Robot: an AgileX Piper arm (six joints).
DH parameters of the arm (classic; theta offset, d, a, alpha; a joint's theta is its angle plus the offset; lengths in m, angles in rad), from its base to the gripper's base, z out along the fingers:
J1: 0 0.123 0 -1.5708
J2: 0.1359 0 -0.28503 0
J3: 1.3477 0 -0.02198 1.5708
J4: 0 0.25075 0 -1.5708
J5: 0 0 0 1.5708
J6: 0 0.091 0 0
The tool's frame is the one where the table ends.
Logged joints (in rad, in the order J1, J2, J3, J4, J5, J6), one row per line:
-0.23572, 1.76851, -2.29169, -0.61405, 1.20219, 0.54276
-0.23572, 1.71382, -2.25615, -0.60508, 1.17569, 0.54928
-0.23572, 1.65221, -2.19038, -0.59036, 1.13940, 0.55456
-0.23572, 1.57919, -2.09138, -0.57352, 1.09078, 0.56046
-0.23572, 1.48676, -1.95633, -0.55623, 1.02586, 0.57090
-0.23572, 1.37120, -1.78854, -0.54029, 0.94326, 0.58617
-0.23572, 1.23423, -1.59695, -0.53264, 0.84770, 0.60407
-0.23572, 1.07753, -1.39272, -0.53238, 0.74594, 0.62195
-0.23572, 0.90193, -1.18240, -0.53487, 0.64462, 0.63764
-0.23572, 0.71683, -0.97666, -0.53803, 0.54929, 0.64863
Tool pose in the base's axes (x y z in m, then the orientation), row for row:
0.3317, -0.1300, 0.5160, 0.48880, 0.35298, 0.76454, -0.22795
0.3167, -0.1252, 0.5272, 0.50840, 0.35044, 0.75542, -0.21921
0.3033, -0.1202, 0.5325, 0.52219, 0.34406, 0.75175, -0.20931
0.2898, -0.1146, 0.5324, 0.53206, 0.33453, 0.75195, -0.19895
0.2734, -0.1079, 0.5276, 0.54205, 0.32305, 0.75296, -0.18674
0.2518, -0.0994, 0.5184, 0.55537, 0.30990, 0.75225, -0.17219
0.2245, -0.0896, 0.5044, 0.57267, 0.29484, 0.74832, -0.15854
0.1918, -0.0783, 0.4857, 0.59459, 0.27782, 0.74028, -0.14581
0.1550, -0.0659, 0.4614, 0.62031, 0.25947, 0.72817, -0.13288
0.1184, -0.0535, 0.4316, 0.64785, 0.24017, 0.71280, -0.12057
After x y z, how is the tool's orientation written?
As a quaternion, w x y z.
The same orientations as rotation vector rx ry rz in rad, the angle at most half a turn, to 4 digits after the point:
0.8578, 1.8580, -0.5540
0.8444, 1.8203, -0.5282
0.8241, 1.8006, -0.5014
0.7979, 1.7935, -0.4745
0.7673, 1.7883, -0.4435
0.7319, 1.7766, -0.4067
0.6913, 1.7545, -0.3717
0.6455, 1.7200, -0.3388
0.5965, 1.6741, -0.3055
0.5461, 1.6207, -0.2741

